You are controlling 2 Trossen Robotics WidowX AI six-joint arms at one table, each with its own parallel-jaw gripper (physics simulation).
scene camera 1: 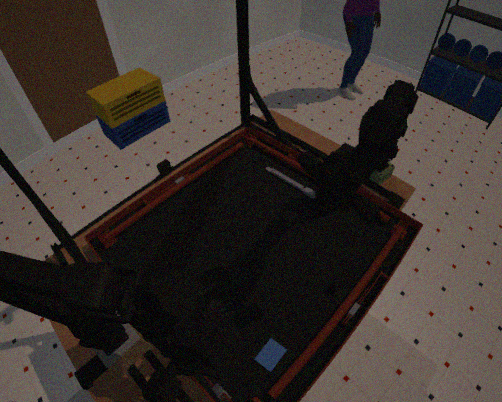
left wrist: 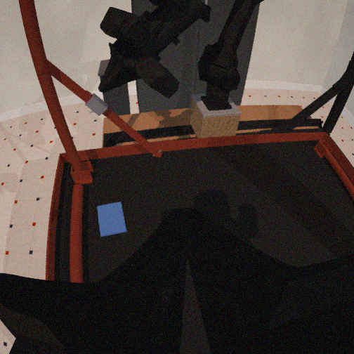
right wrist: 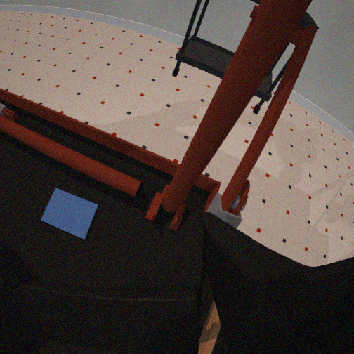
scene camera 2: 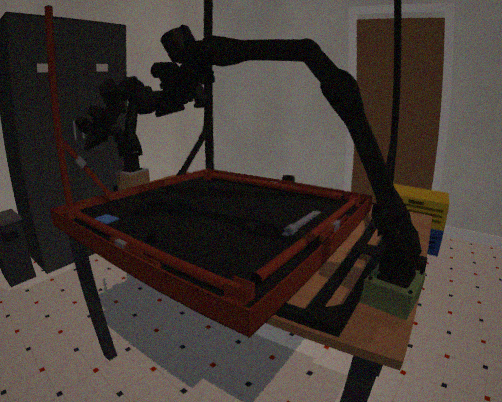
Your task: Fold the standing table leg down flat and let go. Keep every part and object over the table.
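Observation:
A blue square is shown in the pictures. The left gripper is shown as well, including in the left wrist view. The right gripper is likewise shown, including in the left wrist view and the right wrist view.

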